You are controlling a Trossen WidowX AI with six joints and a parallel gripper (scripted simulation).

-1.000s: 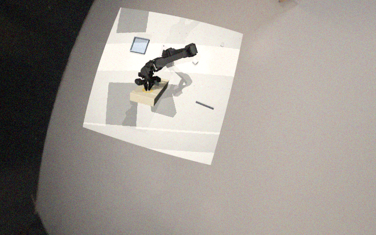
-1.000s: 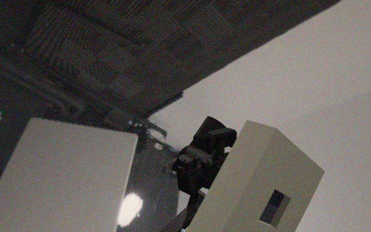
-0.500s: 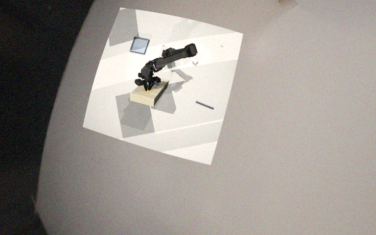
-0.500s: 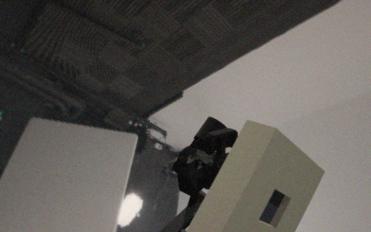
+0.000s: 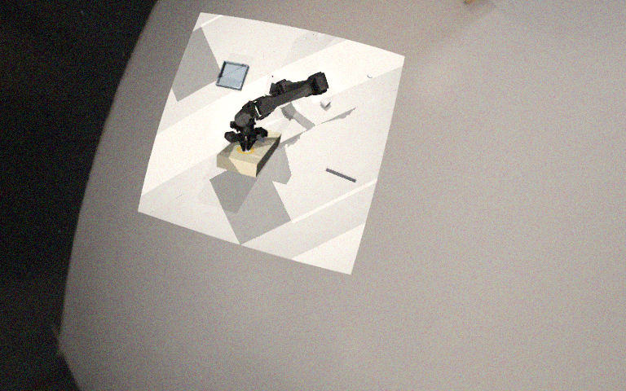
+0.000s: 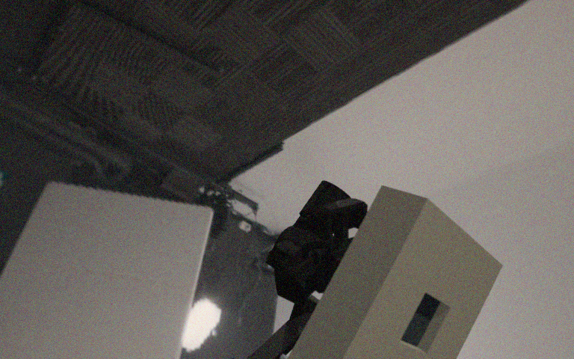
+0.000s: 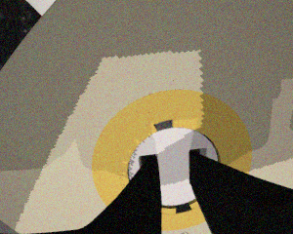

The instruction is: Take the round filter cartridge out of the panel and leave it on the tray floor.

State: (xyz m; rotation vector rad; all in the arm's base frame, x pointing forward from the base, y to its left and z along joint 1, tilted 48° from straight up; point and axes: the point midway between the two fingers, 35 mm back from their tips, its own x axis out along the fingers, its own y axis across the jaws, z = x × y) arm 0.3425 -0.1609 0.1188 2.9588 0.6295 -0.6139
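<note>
My gripper tip is now 1 cm short of the round filter cartridge and 1 cm above it. The rest, counted from my gripper tip: beige service panel (4 cm behind, 8 cm below); then blue-grey tray (45 cm behind, 26 cm to the right, 22 cm below).
</note>
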